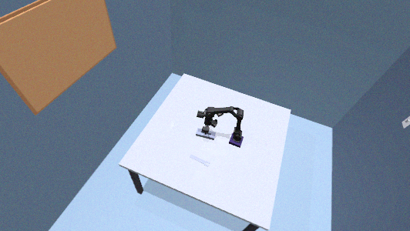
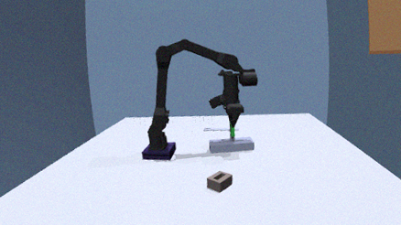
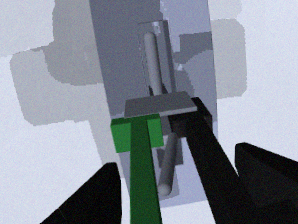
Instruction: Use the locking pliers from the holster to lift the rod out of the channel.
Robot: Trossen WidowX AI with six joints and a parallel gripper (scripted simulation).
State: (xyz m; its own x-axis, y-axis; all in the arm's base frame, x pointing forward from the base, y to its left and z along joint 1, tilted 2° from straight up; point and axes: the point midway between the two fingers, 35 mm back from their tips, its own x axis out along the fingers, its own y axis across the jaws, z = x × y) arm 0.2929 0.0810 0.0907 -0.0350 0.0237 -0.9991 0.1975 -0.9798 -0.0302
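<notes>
Right now my gripper tip is right at the thin grey lever. Also, from my gripper tip: grey channel block: 8 cm below; pale rod: 9 cm below; black handle: 1 cm to the left.
</notes>
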